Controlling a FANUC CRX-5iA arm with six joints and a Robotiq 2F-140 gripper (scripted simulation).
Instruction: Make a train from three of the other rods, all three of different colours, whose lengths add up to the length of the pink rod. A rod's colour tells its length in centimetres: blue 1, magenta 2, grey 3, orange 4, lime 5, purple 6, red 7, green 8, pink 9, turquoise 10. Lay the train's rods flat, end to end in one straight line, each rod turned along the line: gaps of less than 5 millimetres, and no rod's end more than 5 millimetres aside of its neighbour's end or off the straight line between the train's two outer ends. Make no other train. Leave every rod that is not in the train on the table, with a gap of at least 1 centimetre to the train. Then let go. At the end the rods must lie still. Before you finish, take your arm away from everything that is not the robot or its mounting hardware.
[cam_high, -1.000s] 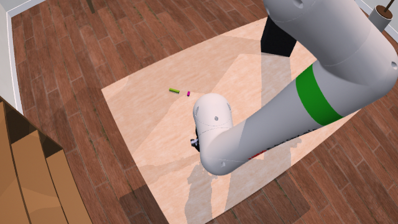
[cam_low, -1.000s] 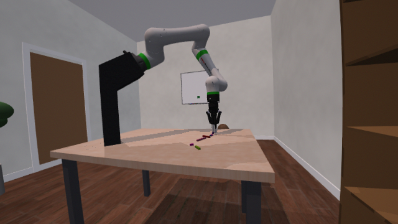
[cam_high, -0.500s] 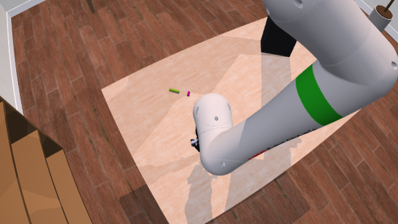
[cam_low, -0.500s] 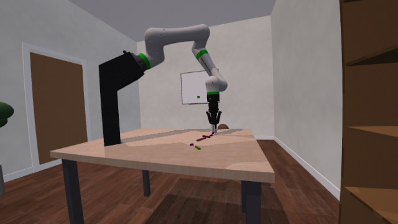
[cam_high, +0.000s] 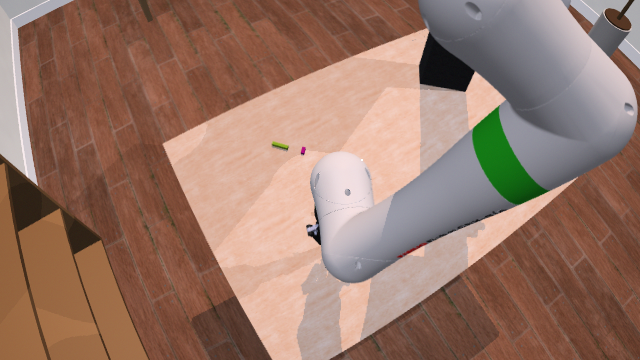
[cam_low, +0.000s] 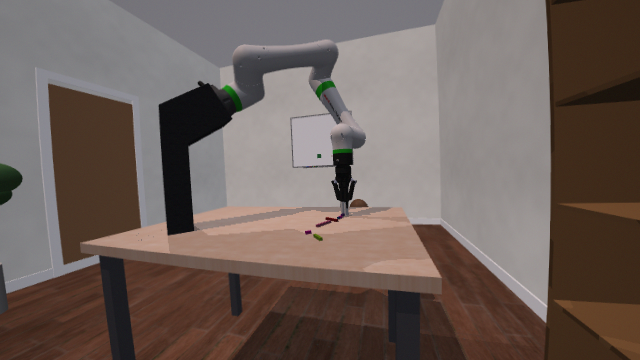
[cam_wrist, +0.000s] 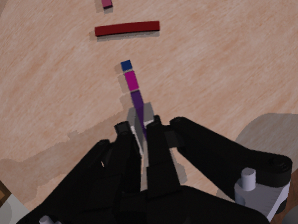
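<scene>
Now: the purple rod 30 mm below my hand. Round my hand: red rod 90 mm to the right, 30 mm below, 30 mm behind; then blue rod 60 mm to the right, 30 mm below, 10 mm behind; then pink rod 170 mm to the right, 40 mm behind, 30 mm below.
</scene>
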